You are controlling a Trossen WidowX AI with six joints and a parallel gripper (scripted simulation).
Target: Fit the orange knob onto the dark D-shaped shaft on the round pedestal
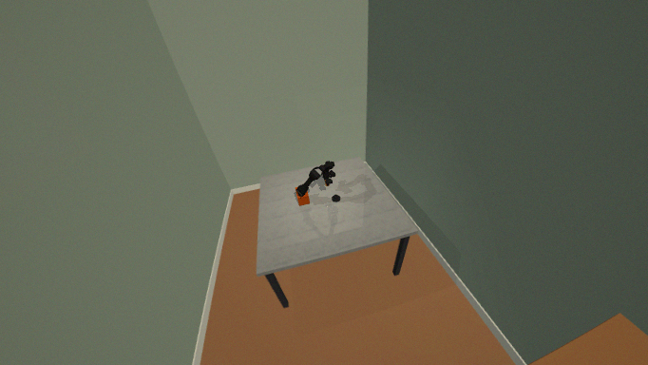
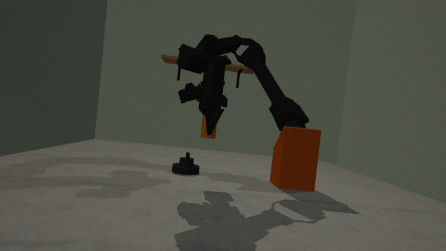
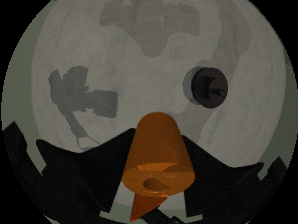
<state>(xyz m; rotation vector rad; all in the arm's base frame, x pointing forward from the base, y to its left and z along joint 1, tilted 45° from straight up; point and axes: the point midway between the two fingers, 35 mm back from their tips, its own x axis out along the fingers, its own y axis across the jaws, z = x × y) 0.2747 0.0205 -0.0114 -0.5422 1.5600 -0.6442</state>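
Now: the pedestal 10 cm to the right of my gripper tip, 10 cm below it and 5 cm ahead of it. The rest, counted from my gripper tip: orange knob (2 cm above).
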